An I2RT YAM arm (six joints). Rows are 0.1 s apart.
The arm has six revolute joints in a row. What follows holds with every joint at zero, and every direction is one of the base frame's. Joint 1 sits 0.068 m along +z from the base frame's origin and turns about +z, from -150 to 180 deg. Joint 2 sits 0.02 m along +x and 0.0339 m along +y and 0.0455 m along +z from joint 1 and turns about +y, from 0 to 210 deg. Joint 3 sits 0.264 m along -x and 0.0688 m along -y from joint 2 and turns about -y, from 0 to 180 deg. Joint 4 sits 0.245 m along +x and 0.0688 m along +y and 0.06 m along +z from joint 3 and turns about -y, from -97 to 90 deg. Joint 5 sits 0.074 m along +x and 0.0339 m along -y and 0.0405 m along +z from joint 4 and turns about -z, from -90 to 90 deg. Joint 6 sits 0.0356 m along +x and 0.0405 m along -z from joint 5 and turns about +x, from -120 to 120 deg. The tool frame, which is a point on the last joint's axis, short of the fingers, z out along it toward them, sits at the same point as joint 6; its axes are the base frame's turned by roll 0, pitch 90 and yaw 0 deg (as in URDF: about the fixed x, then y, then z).
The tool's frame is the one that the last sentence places.
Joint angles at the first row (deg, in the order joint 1, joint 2, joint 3, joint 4, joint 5, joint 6):
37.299 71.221 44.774 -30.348 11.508 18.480
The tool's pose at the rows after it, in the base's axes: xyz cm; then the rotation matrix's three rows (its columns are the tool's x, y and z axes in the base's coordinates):
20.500 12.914 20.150; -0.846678 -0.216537 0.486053; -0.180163 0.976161 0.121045; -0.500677 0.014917 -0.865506
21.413 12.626 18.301; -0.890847 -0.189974 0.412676; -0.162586 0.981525 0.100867; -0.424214 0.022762 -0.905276
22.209 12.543 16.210; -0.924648 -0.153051 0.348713; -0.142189 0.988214 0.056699; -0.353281 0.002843 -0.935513
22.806 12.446 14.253; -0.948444 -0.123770 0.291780; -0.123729 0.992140 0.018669; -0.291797 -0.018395 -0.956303
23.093 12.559 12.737; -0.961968 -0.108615 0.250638; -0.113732 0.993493 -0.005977; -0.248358 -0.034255 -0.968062
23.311 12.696 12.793; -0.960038 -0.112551 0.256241; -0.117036 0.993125 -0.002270; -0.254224 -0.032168 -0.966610
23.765 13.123 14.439; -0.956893 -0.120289 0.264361; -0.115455 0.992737 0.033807; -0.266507 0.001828 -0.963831
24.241 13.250 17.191; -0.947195 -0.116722 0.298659; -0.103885 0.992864 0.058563; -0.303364 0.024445 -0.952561
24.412 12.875 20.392; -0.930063 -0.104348 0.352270; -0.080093 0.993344 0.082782; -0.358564 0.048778 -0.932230
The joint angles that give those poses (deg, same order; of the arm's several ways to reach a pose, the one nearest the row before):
33.627 74.107 44.205 -31.506 9.693 18.873
31.594 78.675 44.118 -31.375 7.486 19.333
30.480 83.942 44.119 -30.786 7.355 20.448
29.628 88.773 44.119 -29.976 7.355 21.366
29.539 92.487 44.141 -29.126 7.398 22.238
29.561 92.817 44.599 -28.861 7.377 22.020
29.670 91.395 47.396 -31.659 5.825 22.042
29.365 88.531 51.221 -35.812 5.475 22.065
28.513 84.619 54.763 -39.617 5.475 22.043

